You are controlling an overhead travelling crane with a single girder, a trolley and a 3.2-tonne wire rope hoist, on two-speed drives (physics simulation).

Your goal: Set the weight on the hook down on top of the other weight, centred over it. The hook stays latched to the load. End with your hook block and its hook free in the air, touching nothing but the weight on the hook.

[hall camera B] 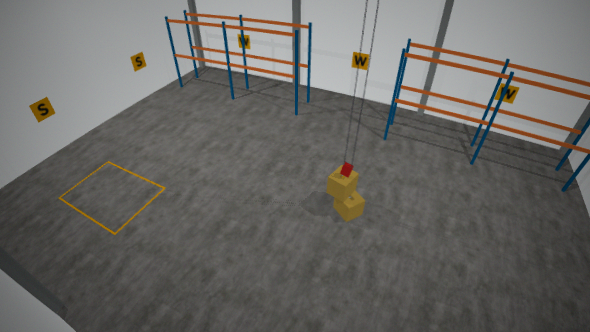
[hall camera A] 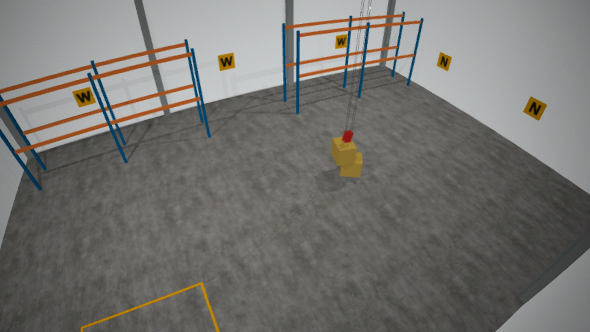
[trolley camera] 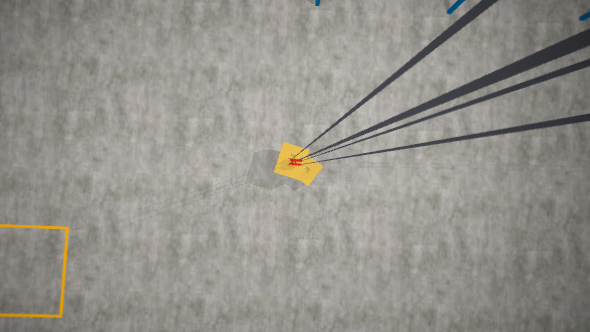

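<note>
My hook block (hall camera A: 347, 136) (hall camera B: 346, 169) (trolley camera: 295, 162) is red and hangs on slanting ropes, its hook latched to the upper yellow weight (hall camera A: 344, 154) (hall camera B: 341, 187) (trolley camera: 286, 151). The lower yellow weight (hall camera A: 354, 170) (hall camera B: 349, 208) (trolley camera: 313, 171) stands on the floor, partly hidden by the upper one. The upper weight hangs off centre over it, to the left in both hall views and to the upper left in the trolley view. The two are turned differently. Whether they touch is hard to tell. The hook itself is too small to make out.
Blue and orange racks stand along the W wall, one rack (hall camera A: 298, 90) (hall camera B: 491, 118) behind the weights to the north and another rack (hall camera A: 108, 118) (hall camera B: 296, 90) to the south. An orange marked rectangle (hall camera A: 141, 305) (hall camera B: 136, 175) (trolley camera: 64, 272) lies on the floor, well apart from the weights.
</note>
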